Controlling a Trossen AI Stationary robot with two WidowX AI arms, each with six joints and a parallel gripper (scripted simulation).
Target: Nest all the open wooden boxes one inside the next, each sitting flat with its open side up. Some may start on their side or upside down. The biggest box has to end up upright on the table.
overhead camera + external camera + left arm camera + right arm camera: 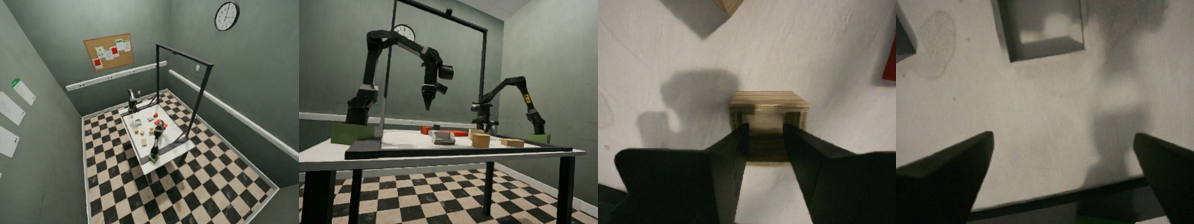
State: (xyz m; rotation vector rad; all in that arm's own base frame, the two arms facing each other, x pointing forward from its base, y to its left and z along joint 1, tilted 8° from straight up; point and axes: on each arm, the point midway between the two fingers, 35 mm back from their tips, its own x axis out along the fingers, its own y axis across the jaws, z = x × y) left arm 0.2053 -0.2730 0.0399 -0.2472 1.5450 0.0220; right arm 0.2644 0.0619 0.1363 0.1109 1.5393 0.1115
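Right now the grey open box is 160 mm below my right hand and 80 mm to the left of it. Also, from my right hand: flat red block (320 mm behind, 280 mm to the left, 170 mm below); grey block (210 mm behind, 170 mm below, 100 mm to the left); flat brown box (470 mm to the left, 170 mm below, 50 mm ahead).
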